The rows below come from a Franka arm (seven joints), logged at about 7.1 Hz.
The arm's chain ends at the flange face. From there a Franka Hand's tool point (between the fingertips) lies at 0.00 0.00 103.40 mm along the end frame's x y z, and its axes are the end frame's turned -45 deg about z.
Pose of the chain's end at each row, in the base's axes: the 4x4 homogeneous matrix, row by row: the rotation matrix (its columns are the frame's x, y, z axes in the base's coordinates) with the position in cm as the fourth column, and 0 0 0 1 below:
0.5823 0.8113 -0.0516 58.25; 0.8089 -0.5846 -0.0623 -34.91; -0.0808 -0.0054 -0.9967 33.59; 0 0 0 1
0.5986 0.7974 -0.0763 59.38; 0.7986 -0.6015 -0.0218 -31.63; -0.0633 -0.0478 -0.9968 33.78; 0 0 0 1
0.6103 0.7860 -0.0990 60.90; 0.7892 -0.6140 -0.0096 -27.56; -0.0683 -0.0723 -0.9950 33.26; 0 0 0 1
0.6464 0.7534 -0.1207 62.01; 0.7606 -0.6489 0.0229 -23.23; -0.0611 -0.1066 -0.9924 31.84; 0 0 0 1
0.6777 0.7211 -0.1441 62.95; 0.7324 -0.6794 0.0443 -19.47; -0.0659 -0.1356 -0.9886 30.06; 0 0 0 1
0.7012 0.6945 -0.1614 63.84; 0.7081 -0.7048 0.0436 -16.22; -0.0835 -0.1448 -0.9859 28.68; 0 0 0 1
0.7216 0.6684 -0.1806 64.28; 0.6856 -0.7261 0.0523 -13.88; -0.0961 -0.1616 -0.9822 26.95; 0 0 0 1
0.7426 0.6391 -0.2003 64.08; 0.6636 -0.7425 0.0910 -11.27; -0.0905 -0.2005 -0.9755 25.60; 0 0 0 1
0.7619 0.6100 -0.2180 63.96; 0.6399 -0.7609 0.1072 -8.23; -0.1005 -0.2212 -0.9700 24.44; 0 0 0 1
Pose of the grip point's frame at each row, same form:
-0.1619 0.9854 -0.0516 57.72; 0.9854 0.1586 -0.0623 -35.55; -0.0533 -0.0610 -0.9967 23.28; 0 0 0 1
-0.1406 0.9871 -0.0763 58.59; 0.9900 0.1394 -0.0218 -31.86; -0.0110 -0.0786 -0.9968 23.47; 0 0 0 1
-0.1242 0.9873 -0.0990 59.88; 0.9922 0.1239 -0.0096 -27.66; 0.0028 -0.0994 -0.9950 22.97; 0 0 0 1
-0.0757 0.9898 -0.1207 60.76; 0.9967 0.0790 0.0229 -22.99; 0.0322 -0.1186 -0.9924 21.58; 0 0 0 1
-0.0307 0.9891 -0.1441 61.46; 0.9983 0.0375 0.0443 -19.01; 0.0493 -0.1425 -0.9886 19.84; 0 0 0 1
0.0047 0.9869 -0.1614 62.17; 0.9991 0.0023 0.0436 -15.77; 0.0433 -0.1614 -0.9859 18.49; 0 0 0 1
0.0376 0.9829 -0.1806 62.41; 0.9982 -0.0286 0.0523 -13.34; 0.0463 -0.1822 -0.9822 16.79; 0 0 0 1
0.0732 0.9770 -0.2003 62.01; 0.9943 -0.0558 0.0910 -10.33; 0.0778 -0.2058 -0.9755 15.51; 0 0 0 1
0.1074 0.9701 -0.2180 61.71; 0.9905 -0.0856 0.1072 -7.12; 0.0853 -0.2275 -0.9700 14.41; 0 0 0 1

